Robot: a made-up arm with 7 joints.
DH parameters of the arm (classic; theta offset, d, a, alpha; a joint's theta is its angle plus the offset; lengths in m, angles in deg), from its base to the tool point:
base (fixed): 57.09 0 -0.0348 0
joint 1: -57.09 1.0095 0.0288 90
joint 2: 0 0.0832 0.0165 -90
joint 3: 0 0.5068 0.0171 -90
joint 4: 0 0.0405 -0.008 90
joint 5: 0 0.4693 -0.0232 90
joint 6: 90 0.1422 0.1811 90
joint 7: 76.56 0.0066 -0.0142 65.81
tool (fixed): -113.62 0.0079 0 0
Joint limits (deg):
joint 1: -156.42..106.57
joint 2: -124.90..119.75
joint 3: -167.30..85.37
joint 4: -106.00..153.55
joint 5: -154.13..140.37
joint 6: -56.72..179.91
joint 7: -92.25..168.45
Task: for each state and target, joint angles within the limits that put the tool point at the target. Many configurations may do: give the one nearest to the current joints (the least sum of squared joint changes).
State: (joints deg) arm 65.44 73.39 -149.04 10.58 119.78 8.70 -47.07
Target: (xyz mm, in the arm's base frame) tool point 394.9 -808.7 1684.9
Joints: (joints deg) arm 89.76 36.92 -137.56 26.56 121.73 9.11 -49.29
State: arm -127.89 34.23 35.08 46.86 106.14 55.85 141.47
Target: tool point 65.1 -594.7 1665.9
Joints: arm -116.87 6.03 44.85 62.49 112.07 50.47 141.29
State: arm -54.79 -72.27 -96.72 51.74 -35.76 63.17 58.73
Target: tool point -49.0 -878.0 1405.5
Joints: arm -42.70 -67.82 -108.80 103.24 -25.07 75.19 57.17
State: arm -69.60 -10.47 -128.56 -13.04 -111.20 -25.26 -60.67
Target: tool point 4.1 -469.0 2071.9
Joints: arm -84.16 -13.82 -132.92 -0.24 -114.77 -21.21 -60.77
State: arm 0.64 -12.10 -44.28 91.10 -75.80 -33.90 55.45
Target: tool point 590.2 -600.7 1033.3
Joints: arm -3.30 -35.49 -36.87 112.08 -73.37 -30.95 55.12
